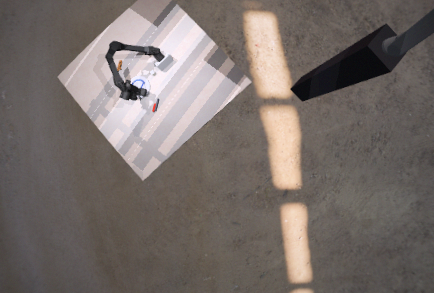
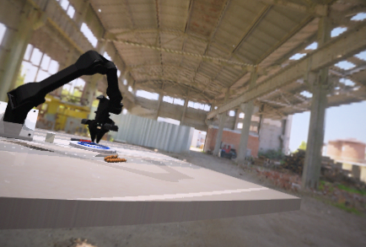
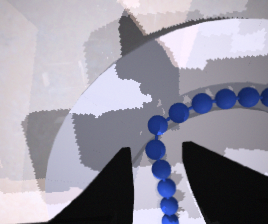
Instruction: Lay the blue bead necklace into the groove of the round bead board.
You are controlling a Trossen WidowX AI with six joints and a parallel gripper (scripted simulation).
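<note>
The round white bead board is 20 mm behind my gripper tip, 50 mm to the right of it and 10 mm below it. From my gripper tip the other things lie so: small white block (200 mm behind, 40 mm to the right); then red pen-like object (180 mm to the left, 20 mm below).
</note>
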